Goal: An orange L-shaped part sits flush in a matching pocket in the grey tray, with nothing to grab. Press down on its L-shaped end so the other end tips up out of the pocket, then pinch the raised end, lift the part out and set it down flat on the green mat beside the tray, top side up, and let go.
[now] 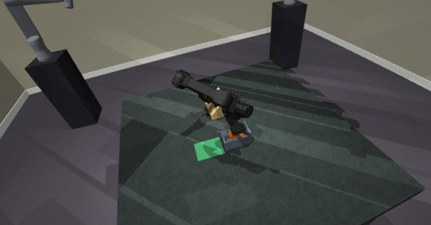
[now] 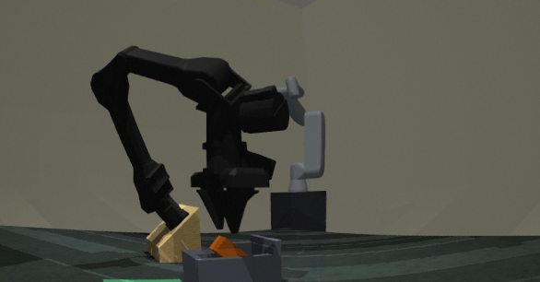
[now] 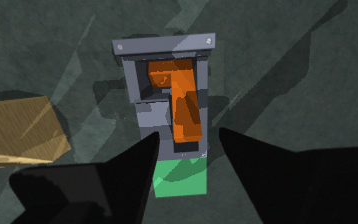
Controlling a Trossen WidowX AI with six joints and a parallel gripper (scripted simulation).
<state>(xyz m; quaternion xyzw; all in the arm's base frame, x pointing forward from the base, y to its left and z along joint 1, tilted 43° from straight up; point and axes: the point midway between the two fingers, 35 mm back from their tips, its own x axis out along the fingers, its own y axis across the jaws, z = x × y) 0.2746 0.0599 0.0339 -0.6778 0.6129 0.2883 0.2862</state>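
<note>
Now: gripper tip 70 mm above the orange L-shaped part, 30 mm to the right of it and 20 mm past it. Round my gripper tip: green mat 150 mm to the right, 120 mm below, 10 mm behind.
</note>
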